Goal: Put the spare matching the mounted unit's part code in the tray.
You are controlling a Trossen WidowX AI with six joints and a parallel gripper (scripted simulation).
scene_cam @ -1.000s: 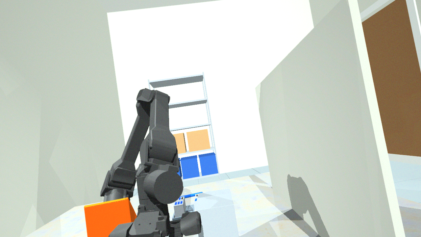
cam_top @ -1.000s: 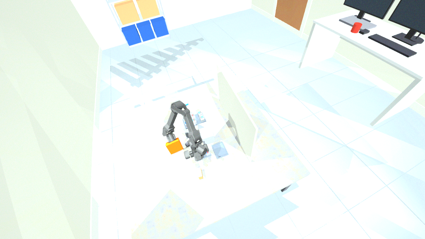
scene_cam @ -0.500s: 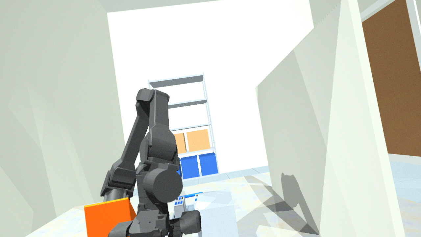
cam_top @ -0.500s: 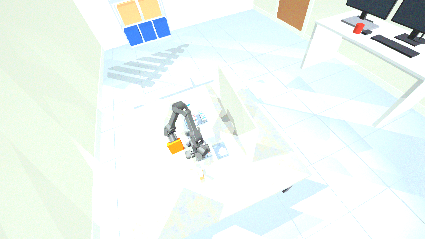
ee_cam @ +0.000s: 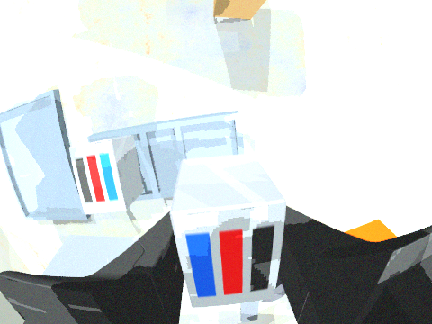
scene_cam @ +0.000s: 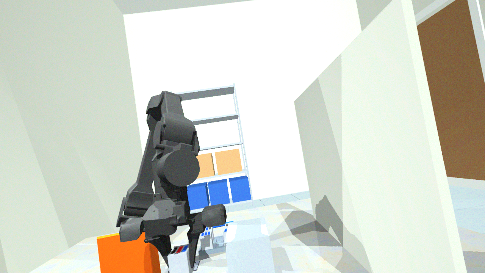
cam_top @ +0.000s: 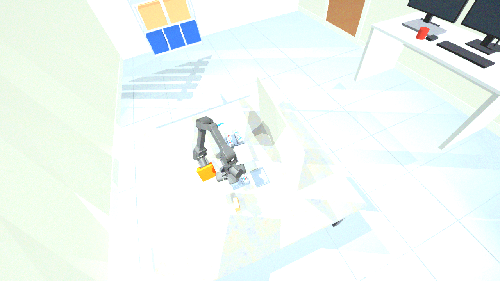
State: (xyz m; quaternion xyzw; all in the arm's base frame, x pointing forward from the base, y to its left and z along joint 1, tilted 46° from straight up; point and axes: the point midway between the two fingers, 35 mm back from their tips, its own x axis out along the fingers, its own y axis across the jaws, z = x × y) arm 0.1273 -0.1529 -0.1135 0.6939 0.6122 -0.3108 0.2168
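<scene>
The light blue tray is 180 mm ahead of my gripper tip, 40 mm to the right of it and 90 mm below it. Also, from my gripper tip: pale rack (40 mm ahead, 90 mm below); tall pale panel (400 mm ahead, 90 mm to the left, 130 mm above).
</scene>
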